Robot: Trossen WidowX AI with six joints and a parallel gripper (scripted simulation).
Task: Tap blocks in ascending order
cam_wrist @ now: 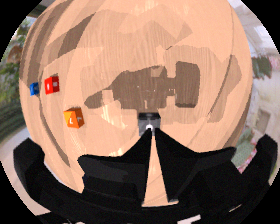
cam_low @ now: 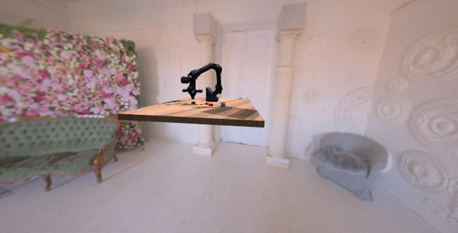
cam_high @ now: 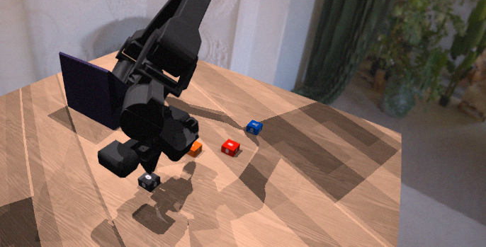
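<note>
Now: gripper tip 30 mm above the black block and 10 mm past it. Also, from my gripper tip: blue block: 310 mm to the left, 80 mm ahead, 30 mm below; then orange block: 140 mm to the left, 30 mm below; then red block: 200 mm to the left, 70 mm ahead, 30 mm below.
</note>
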